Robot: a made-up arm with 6 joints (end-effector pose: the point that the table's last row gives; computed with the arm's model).
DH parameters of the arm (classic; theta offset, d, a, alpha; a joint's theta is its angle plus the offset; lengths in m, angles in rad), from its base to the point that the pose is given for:
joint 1: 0 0.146 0 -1.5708
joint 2: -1.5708 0 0.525 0
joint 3: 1.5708 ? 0 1.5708
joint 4: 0 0.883 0 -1.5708
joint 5: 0 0 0 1.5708
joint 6: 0 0.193 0 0
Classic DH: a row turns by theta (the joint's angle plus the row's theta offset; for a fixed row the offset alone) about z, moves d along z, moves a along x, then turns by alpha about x.
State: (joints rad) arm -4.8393 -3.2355 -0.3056 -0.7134 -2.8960 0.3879
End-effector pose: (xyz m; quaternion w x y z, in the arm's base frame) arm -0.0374 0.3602 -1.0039 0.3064 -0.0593 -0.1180 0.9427
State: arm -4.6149 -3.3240 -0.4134 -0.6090 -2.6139 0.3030
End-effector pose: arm -0.1619 0.5500 -0.9184 0.3151 -0.1034 -0.1260 0.9350
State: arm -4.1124 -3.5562 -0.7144 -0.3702 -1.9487 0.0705
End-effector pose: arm -0.6706 0.7732 -0.5304 0.3614 -0.1112 -0.1308 0.9165
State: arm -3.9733 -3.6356 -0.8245 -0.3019 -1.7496 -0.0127
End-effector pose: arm -0.8319 0.7518 -0.3525 0.3755 -0.0918 -0.1203 0.9144
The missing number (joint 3, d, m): 0.052
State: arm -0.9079 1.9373 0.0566 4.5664 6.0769 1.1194
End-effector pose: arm 0.9735 -1.0988 -0.4875 0.4434 0.0758 0.8419 -0.2981
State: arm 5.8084 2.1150 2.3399 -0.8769 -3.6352 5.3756
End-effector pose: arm -0.2354 0.1004 -0.2508 0.8073 0.2482 0.4240 -0.3269
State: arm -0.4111 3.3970 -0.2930 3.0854 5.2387 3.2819
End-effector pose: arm -0.2234 0.1439 -1.3475 0.4798 -0.2152 -0.8491 -0.0508
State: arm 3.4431 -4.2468 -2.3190 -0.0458 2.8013 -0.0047
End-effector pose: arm -0.3057 -0.1464 0.6015 0.0446 0.9440 0.1225 -0.3031
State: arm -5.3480 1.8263 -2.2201 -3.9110 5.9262 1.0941
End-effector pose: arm 0.0817 0.1193 1.0143 0.6028 0.0279 0.1358 -0.7858
